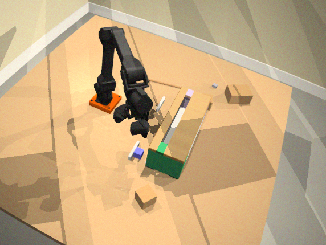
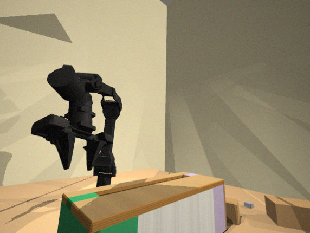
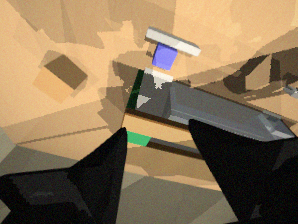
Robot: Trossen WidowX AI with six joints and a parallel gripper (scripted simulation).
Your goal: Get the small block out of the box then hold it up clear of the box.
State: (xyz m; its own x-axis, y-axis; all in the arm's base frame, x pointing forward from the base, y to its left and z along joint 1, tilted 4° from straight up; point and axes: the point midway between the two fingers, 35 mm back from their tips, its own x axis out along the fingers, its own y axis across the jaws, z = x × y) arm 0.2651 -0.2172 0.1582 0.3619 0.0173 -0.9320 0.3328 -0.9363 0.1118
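Now: the blue block 2 cm behind my gripper tip and 15 cm below it. The rest, counted from my gripper tip: box: 7 cm ahead, 16 cm to the left, 10 cm below; tan cube: 8 cm ahead, 18 cm to the right, 14 cm below; wooden stick: 6 cm behind, 46 cm to the left, 16 cm below.
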